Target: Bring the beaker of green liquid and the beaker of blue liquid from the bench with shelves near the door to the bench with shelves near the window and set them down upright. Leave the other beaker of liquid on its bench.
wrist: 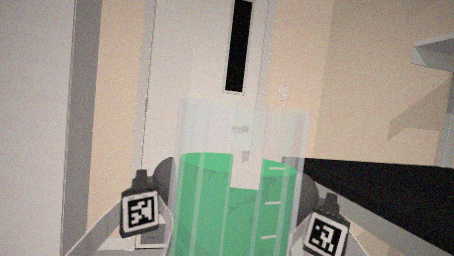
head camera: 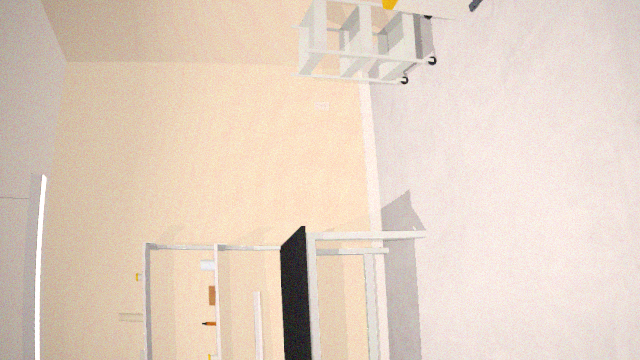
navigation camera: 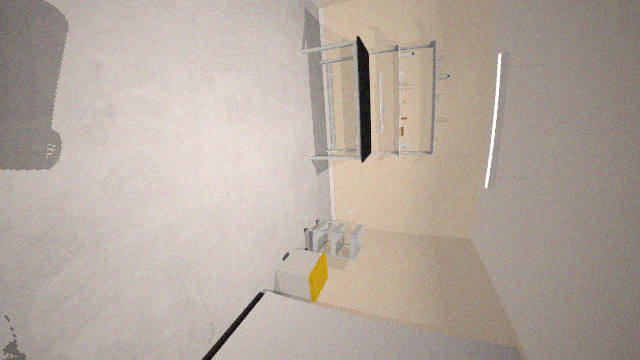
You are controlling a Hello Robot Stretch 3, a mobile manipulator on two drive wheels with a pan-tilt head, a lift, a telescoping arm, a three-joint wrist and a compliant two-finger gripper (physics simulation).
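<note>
My gripper (wrist: 234, 185) is shut on the beaker of green liquid (wrist: 212, 220), one finger on each side, and holds it nearly upright in the wrist view. The gripper does not show in the head or navigation view. A bench with shelves and a black top (head camera: 296, 295) (navigation camera: 363, 100) stands against the far wall; these two views are turned sideways. Whether it is the door or window bench, I cannot tell. No beaker shows on its top. Part of a black bench top (wrist: 395, 192) shows behind the beaker at the right. The blue and orange beakers do not show.
Small bottles and boxes, including a brown box (head camera: 212, 295) (navigation camera: 402, 131), stand on the far bench's shelves. A grey wheeled cart (head camera: 364, 30) and a white bin with yellow (navigation camera: 318, 277) stand past its end. A pale panel with a black strip (wrist: 238, 50) is behind the beaker.
</note>
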